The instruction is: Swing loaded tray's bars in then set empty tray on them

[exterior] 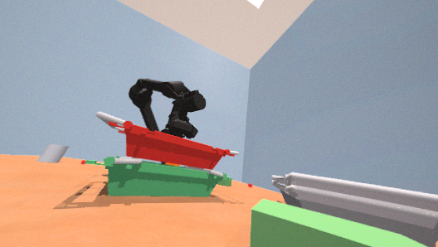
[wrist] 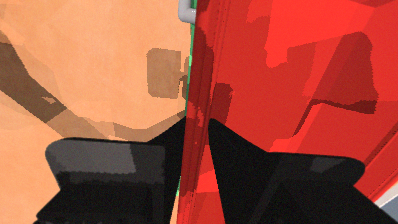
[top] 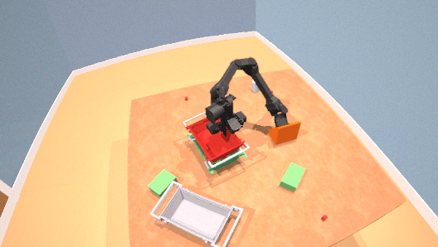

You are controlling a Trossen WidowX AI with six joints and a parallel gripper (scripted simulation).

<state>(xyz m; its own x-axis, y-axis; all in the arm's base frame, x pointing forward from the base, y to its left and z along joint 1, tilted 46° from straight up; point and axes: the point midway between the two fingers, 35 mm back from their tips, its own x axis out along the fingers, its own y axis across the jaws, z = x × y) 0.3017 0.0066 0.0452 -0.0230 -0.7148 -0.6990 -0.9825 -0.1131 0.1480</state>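
Right now my gripper tip is 70 mm short of the red tray, 30 mm below it and 10 mm to the right of it.
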